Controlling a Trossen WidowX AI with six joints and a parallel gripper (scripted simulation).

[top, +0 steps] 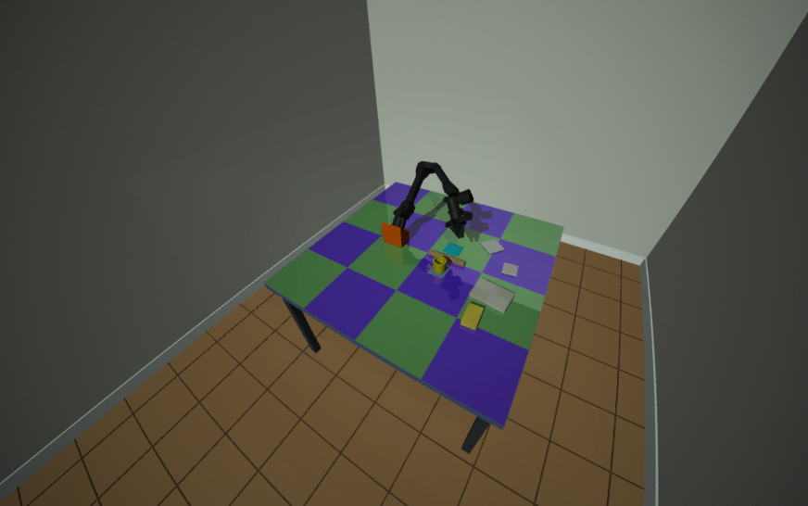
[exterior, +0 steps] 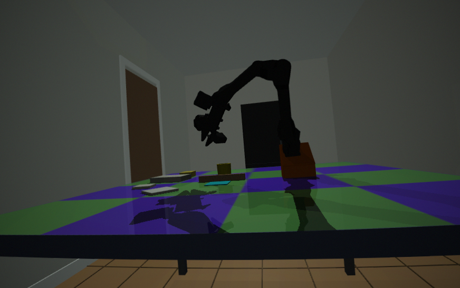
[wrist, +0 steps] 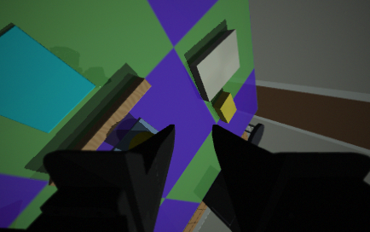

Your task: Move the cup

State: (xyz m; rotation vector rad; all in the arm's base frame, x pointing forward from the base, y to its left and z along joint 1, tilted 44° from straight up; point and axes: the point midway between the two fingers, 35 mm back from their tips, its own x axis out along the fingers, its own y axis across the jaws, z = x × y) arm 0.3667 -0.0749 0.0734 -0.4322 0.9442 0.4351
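The olive-yellow cup lies 140 mm below my gripper tip, 100 mm to the right of it and 80 mm behind it. Also, from my gripper tip: wooden bar: 170 mm below, 70 mm behind; cyan pad: 180 mm below, 90 mm to the left, 70 mm behind.
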